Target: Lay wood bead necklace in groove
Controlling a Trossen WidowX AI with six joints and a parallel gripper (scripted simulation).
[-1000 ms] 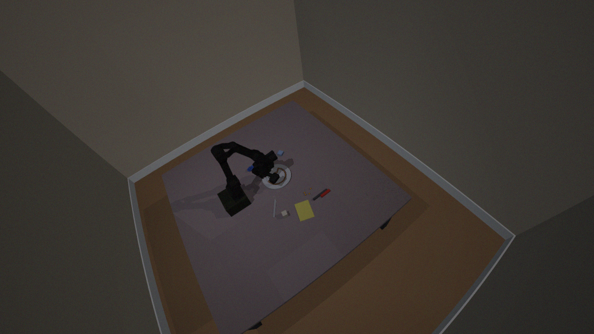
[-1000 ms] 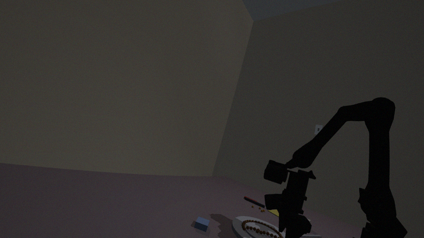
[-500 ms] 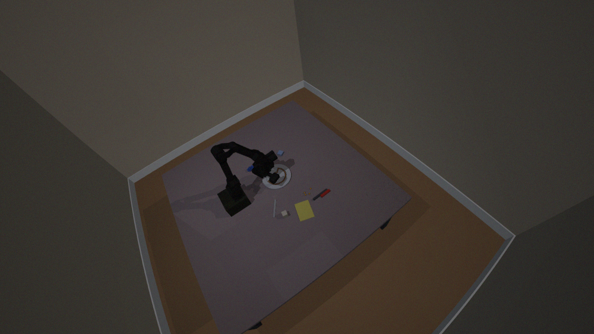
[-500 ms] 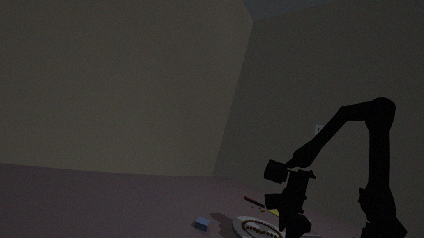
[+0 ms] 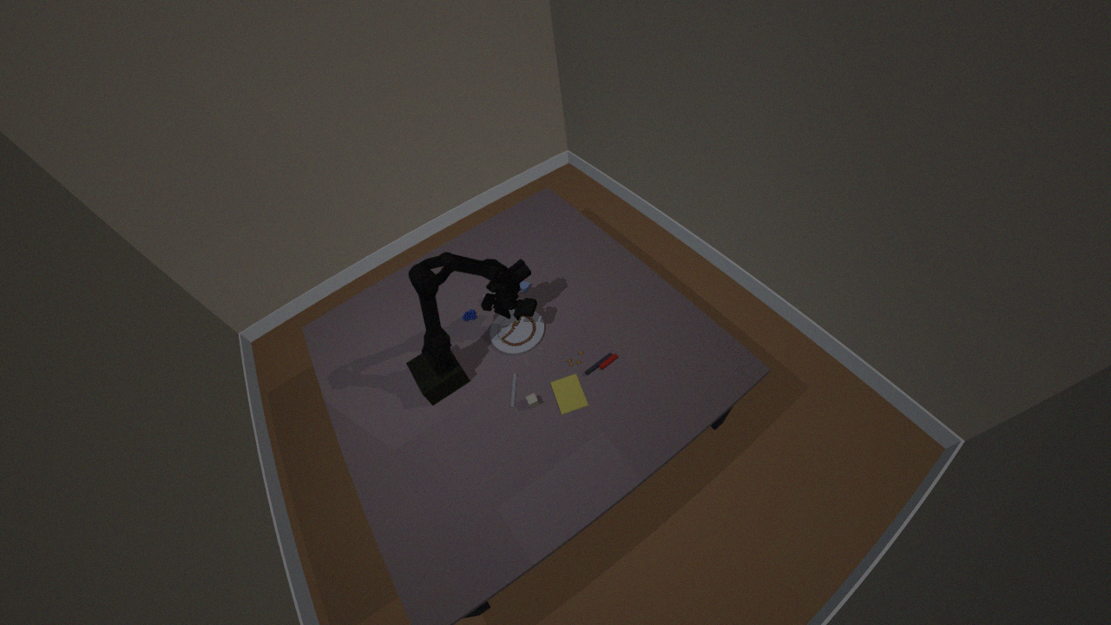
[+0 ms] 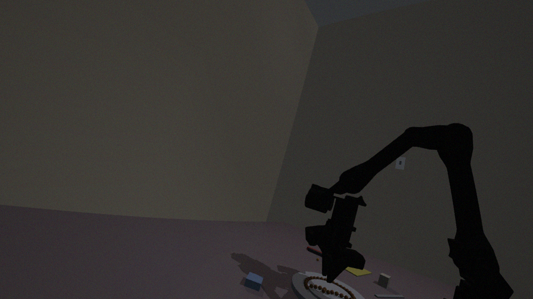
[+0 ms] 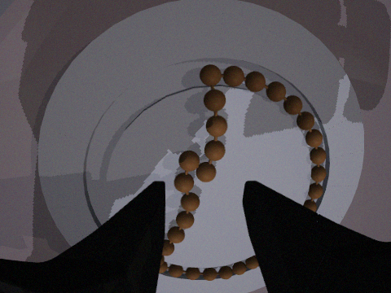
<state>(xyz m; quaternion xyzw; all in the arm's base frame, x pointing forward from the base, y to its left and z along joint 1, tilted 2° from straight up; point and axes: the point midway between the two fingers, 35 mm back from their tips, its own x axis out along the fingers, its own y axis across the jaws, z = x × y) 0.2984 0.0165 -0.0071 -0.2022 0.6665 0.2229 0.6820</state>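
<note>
My gripper tip is now 40 mm above the round bead board, 20 mm to the left of it and 10 mm past it. The rest, counted from my gripper tip: grey block 170 mm to the left, 30 mm below; then blue block 130 mm ahead, 120 mm to the left, 40 mm below; then thin stick 200 mm to the right, 170 mm behind, 40 mm below.
</note>
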